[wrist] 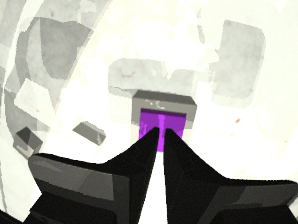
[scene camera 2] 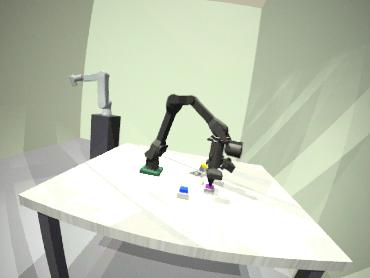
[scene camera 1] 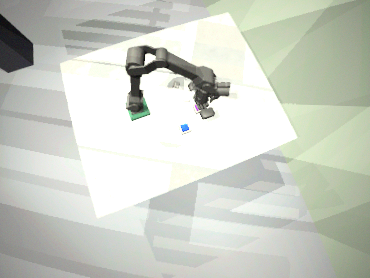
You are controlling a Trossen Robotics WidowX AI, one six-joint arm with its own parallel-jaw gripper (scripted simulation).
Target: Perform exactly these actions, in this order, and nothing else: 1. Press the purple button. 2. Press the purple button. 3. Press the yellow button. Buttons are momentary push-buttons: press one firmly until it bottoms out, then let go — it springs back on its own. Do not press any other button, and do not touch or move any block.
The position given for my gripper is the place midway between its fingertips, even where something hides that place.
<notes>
In view: my gripper (wrist: 161,133) and a purple button (wrist: 149,119).
</notes>
